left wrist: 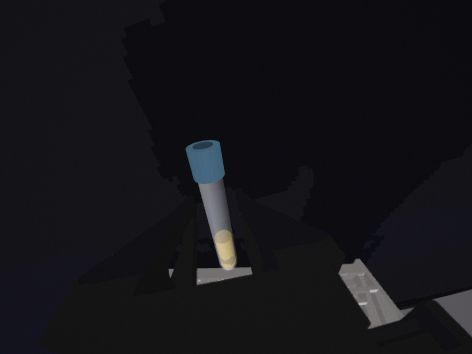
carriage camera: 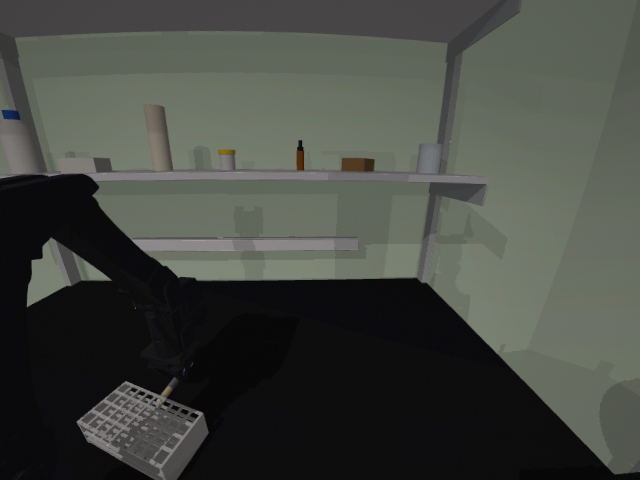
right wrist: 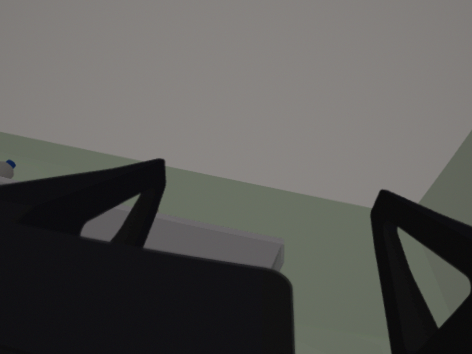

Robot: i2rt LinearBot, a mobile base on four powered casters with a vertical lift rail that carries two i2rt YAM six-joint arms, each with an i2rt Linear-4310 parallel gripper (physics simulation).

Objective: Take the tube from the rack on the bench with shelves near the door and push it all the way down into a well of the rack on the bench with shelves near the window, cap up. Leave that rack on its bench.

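Frame: origin at the left arm's base, x left, y back, z up, level; centimetres.
Seen in the pictures: left gripper, fingertip midpoint: (left wrist: 215, 199) (carriage camera: 178, 379); right gripper, fingertip midpoint: (right wrist: 270, 186).
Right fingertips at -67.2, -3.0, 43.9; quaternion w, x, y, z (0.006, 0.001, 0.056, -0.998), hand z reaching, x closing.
Note:
A point is followed by its place in that frame, as x, y, z.
The tube (carriage camera: 166, 390) @[0.0, -25.1, -4.3] (left wrist: 216, 210) @[-0.2, -29.5, -4.2] has a blue cap, a clear grey body and a yellowish rounded bottom. In the carriage view it leans, with its lower end at the far edge of the white grid rack (carriage camera: 188, 450) @[-11.5, -14.1, -3.5] (left wrist: 384, 306) @[-11.9, -18.0, -1.8] and its cap hidden at the gripper. Whether the lower end is in a well cannot be told. My left gripper (carriage camera: 180, 373) @[0.0, -29.2, -5.7] (left wrist: 215, 199) @[0.0, -29.2, -5.7] is slightly open around the tube's body, with gaps beside it, not clamped on it. My right gripper (right wrist: 270, 186) @[-67.2, -3.0, 43.9] is wide open and empty, away from the rack. The other rack does not show.
A long shelf (carriage camera: 279, 176) @[-21.5, -50.2, 38.8] crosses above the bench (carriage camera: 361, 392) @[-42.3, -28.9, -5.9], bearing a white bottle (carriage camera: 20, 147) @[56.1, -53.7, 47.3], a beige cylinder (carriage camera: 158, 138) @[14.8, -58.5, 48.8], a yellow-lidded jar (carriage camera: 227, 160) @[-3.0, -63.1, 42.7], an amber bottle (carriage camera: 300, 159) @[-24.5, -68.7, 43.2], a brown box (carriage camera: 356, 164) @[-42.1, -66.5, 42.0] and a pale cylinder (carriage camera: 429, 158) @[-64.9, -67.9, 44.4]. A wall stands at the right.

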